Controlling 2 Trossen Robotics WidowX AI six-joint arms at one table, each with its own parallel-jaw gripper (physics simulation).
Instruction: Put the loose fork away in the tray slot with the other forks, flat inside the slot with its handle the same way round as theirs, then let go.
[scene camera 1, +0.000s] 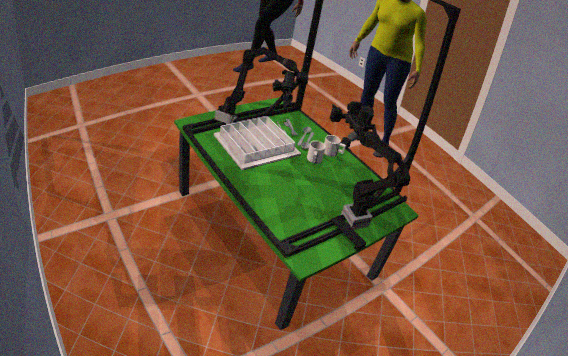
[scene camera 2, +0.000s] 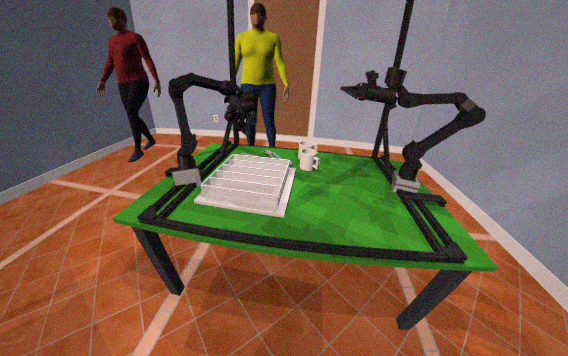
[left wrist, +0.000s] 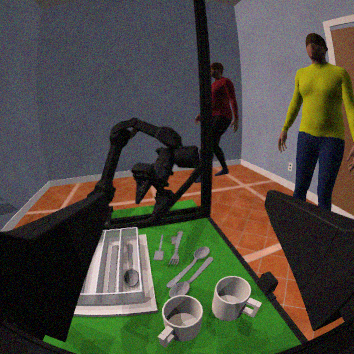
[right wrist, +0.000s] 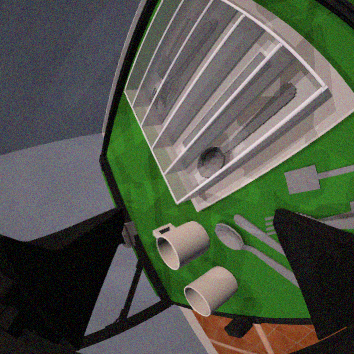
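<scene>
The loose fork lies on the green table beside the tray, its tines towards the mugs in the left wrist view; a finger covers its middle in the right wrist view. The white slotted tray stands near the right arm. In the right wrist view faint tines show low in its left part; their exact slot is unclear. My right gripper is open and empty above the table near the cutlery. My left gripper is open and empty, high and farther away.
A small spatula lies between the fork and the tray. Two loose spoons lie between the fork and two mugs. Another spoon is in the tray's outer slot. Dark rails edge the table.
</scene>
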